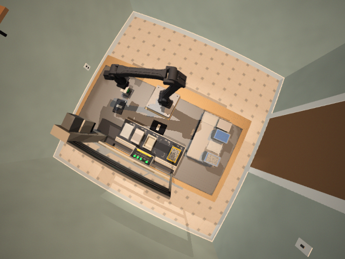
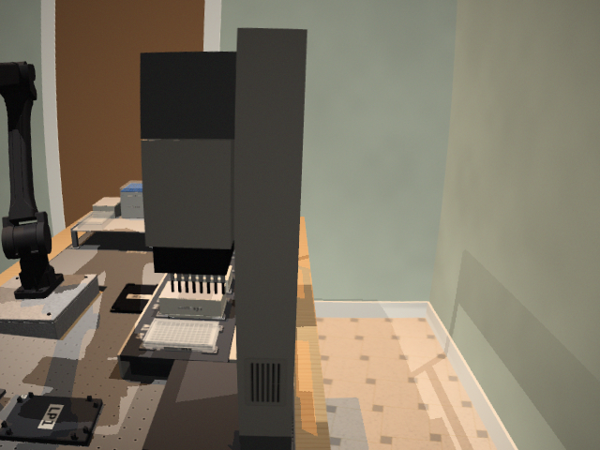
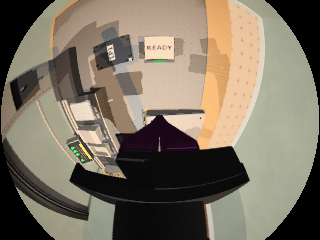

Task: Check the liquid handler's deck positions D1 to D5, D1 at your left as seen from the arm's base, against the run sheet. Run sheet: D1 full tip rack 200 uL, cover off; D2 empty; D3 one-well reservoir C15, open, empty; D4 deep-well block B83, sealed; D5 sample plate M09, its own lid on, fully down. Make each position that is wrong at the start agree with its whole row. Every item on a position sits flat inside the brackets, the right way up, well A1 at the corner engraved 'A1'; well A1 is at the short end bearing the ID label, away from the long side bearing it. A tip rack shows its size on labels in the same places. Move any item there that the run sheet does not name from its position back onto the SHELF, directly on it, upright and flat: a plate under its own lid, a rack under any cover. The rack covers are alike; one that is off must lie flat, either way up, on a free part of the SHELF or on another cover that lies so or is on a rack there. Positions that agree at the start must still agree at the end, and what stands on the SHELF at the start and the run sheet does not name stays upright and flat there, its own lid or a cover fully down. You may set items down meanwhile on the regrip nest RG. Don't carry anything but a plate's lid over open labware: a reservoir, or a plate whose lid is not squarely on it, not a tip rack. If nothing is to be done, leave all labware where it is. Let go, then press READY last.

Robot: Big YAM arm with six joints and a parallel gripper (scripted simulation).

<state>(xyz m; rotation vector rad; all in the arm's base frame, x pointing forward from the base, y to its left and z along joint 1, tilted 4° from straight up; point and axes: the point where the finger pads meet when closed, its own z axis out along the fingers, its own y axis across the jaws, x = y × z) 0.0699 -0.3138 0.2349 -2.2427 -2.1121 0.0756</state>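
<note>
Now: the green button box 7 cm to the right of my hand and 21 cm below it. The rest, counted from my hand: pipetting head (42 cm ahead, 14 cm to the right, 11 cm above); then regrip nest (20 cm ahead, 34 cm to the left, 27 cm below); then pale block (35 cm ahead, 21 cm to the left, 20 cm below).
</note>
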